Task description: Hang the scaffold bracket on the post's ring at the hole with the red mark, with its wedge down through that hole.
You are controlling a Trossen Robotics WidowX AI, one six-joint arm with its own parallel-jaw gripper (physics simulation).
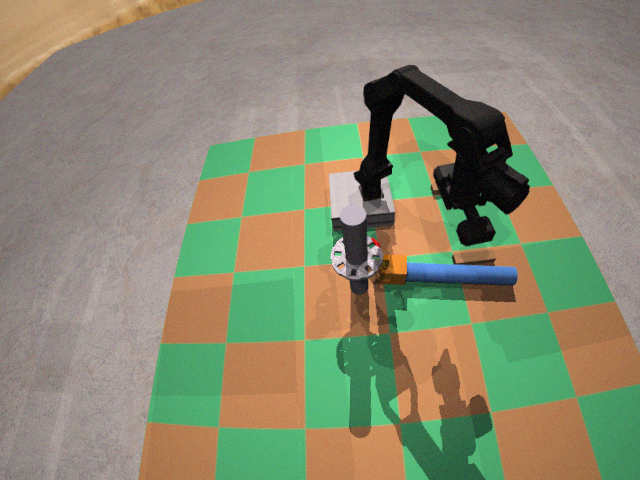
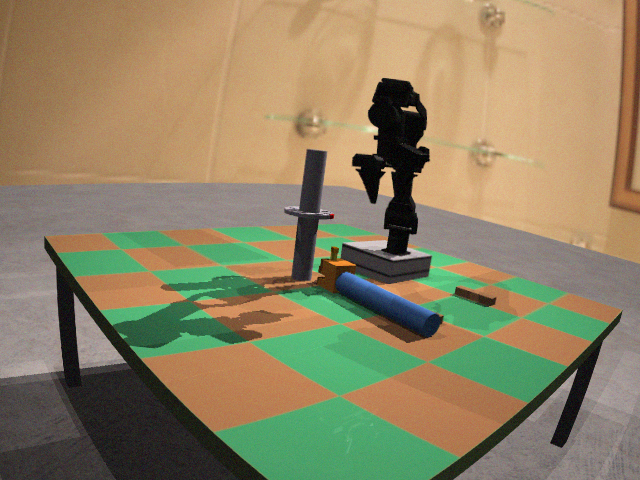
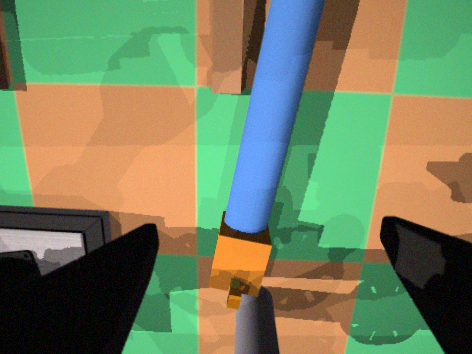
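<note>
The bracket's blue tube [image 1: 460, 274] [image 2: 387, 304] [image 3: 275, 115] lies low over the table, roughly level. Its orange head [image 1: 394, 269] [image 2: 336, 273] [image 3: 241, 260] is beside the foot of the grey post [image 1: 355, 240] [image 2: 306, 248] [image 3: 256, 325], below the ring and off it. A small orange piece, seemingly the wedge [image 2: 334, 253] [image 3: 233, 301], sticks up from the head. The pale ring [image 1: 346, 271] [image 2: 323, 213] sits partway up the post. Its red mark [image 1: 375, 242] [image 2: 331, 216] faces the bracket side. My gripper [image 1: 457, 217] [image 3: 268, 230] is open and empty above the bracket.
A brown block [image 1: 474, 257] [image 3: 227, 50] lies beside the tube. Another brown block [image 2: 474, 296] [image 3: 4, 50] lies farther off on the arm's side. The arm's grey base [image 1: 343, 196] [image 2: 385, 266] [image 3: 42, 242] stands close to the post on the checkered table.
</note>
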